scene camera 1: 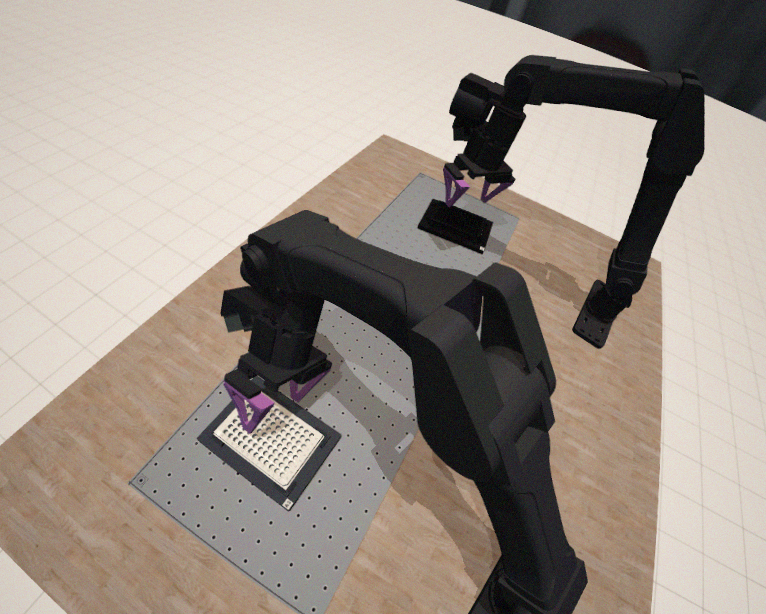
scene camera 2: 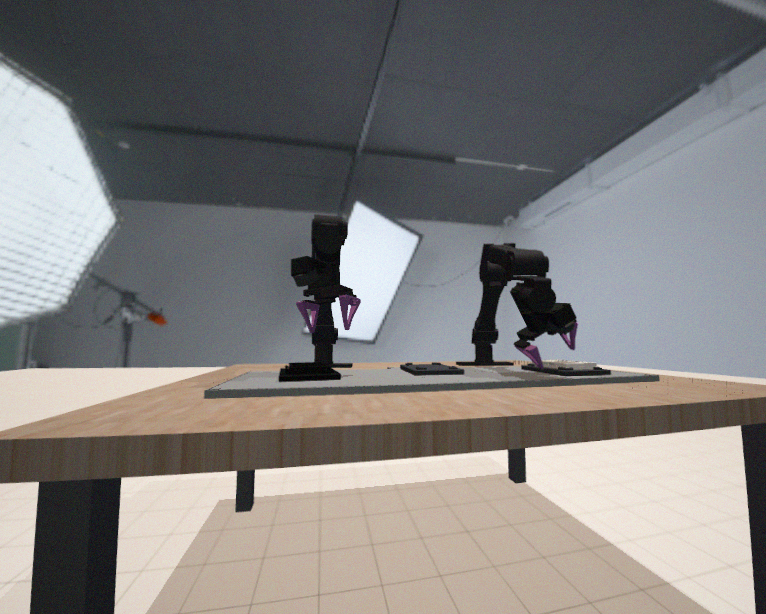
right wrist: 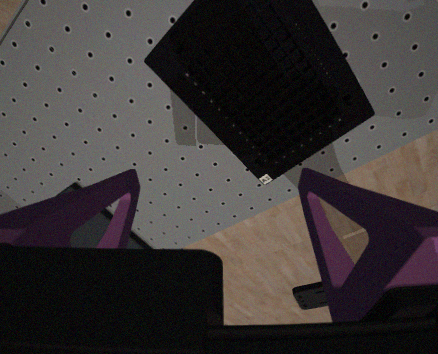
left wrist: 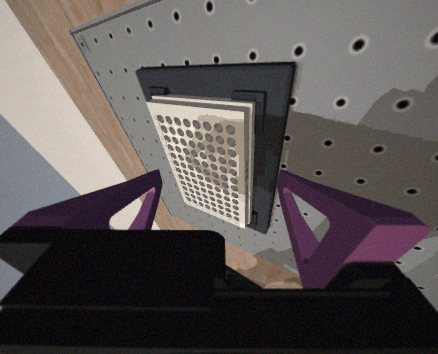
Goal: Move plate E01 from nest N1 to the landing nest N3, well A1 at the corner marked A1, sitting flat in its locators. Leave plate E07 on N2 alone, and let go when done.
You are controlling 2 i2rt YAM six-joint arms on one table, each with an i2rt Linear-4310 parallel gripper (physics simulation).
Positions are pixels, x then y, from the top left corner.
Labels:
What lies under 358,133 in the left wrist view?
A pegboard.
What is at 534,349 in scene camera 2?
The left gripper.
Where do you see a pegboard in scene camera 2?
365,381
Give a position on a pegboard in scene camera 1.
At 368,396

